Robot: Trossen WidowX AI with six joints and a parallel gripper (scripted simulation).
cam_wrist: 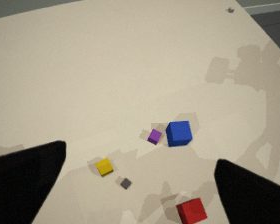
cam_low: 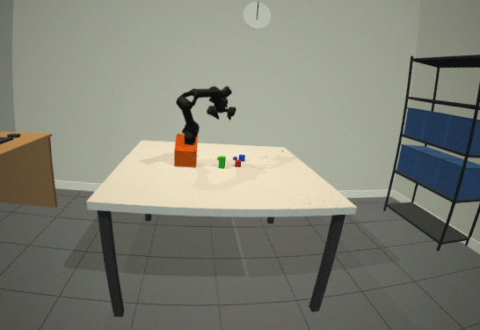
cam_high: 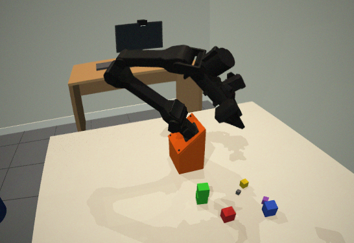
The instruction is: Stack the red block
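Now: gripper tip 11 cm short of the red block, 5 cm to the left of it and 28 cm above it. From my gripper tip the other things lie so: small purple block (9 cm ahead, 10 cm to the left, 29 cm below); tiny grey block (1 cm ahead, 2 cm to the left, 29 cm below); yellow block (2 cm behind, 6 cm to the left, 29 cm below).
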